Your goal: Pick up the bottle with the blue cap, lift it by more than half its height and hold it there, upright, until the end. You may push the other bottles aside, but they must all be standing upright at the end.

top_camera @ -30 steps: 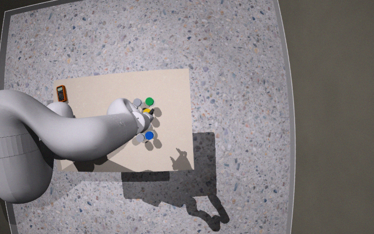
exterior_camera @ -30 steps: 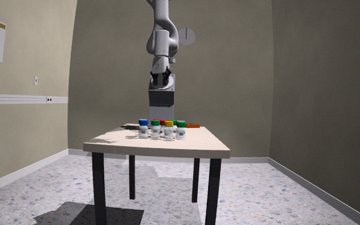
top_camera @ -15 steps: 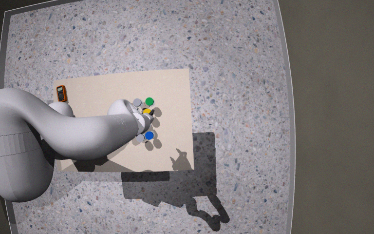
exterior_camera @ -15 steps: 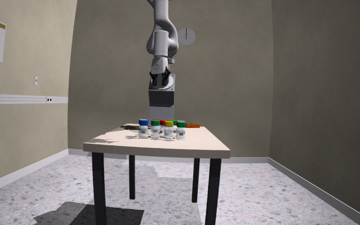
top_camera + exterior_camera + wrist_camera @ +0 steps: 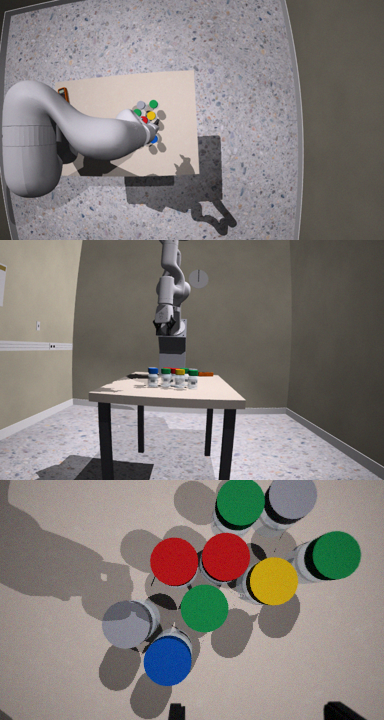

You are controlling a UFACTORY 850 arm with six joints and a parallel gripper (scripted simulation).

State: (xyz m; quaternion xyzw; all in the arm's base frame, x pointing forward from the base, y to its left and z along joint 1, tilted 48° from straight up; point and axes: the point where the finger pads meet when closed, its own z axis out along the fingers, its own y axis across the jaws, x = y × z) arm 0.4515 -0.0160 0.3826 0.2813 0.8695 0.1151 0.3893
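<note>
My gripper is now 30 mm past the blue-capped bottle, 50 mm to the left of it and 260 mm above it. Round my hand: yellow-capped bottle: 30 mm behind, 100 mm to the left, 260 mm below.
</note>
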